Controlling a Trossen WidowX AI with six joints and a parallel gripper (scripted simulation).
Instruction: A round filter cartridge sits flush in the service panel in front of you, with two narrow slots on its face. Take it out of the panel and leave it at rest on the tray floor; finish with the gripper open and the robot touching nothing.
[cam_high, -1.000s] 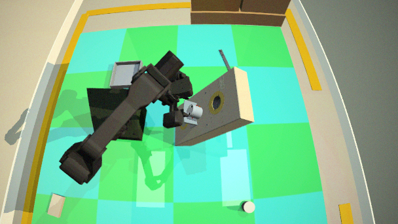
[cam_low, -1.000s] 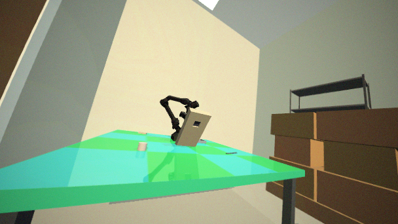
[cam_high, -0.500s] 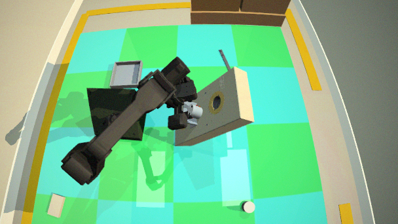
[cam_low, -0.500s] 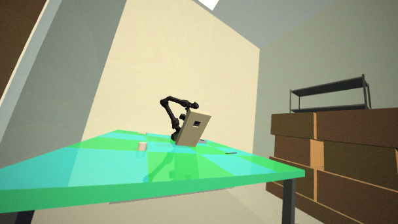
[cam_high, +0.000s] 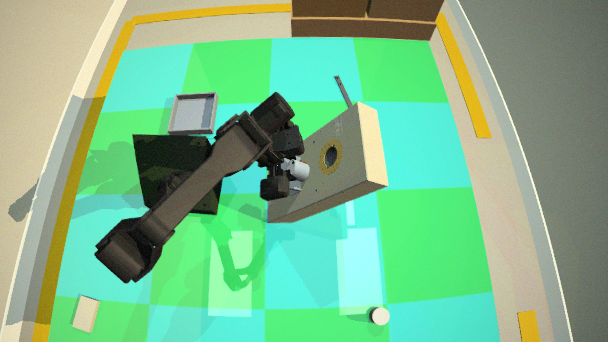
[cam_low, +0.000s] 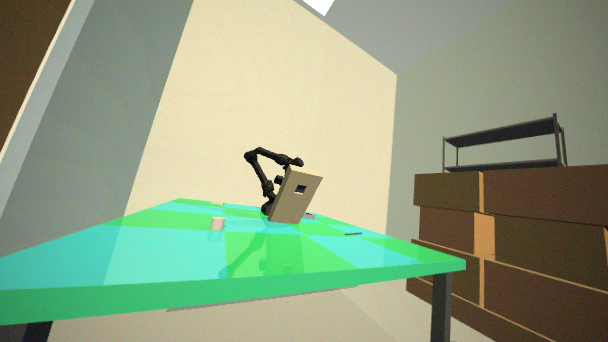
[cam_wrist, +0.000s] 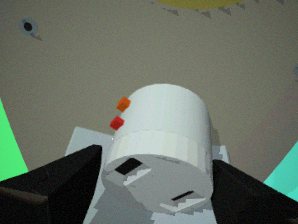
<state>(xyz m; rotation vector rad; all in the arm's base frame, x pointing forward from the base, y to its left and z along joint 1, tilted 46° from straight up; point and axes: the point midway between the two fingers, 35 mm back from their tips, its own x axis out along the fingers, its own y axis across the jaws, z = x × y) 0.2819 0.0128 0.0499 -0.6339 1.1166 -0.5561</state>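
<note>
My gripper tip is now 50 mm short of the grey service panel and 20 mm above it. The rest, counted from my gripper tip: grey tray 320 mm behind, 310 mm to the left, 160 mm below; then round filter cartridge right at my gripper tip; then pale block 640 mm behind, 310 mm to the right, 160 mm below.
</note>
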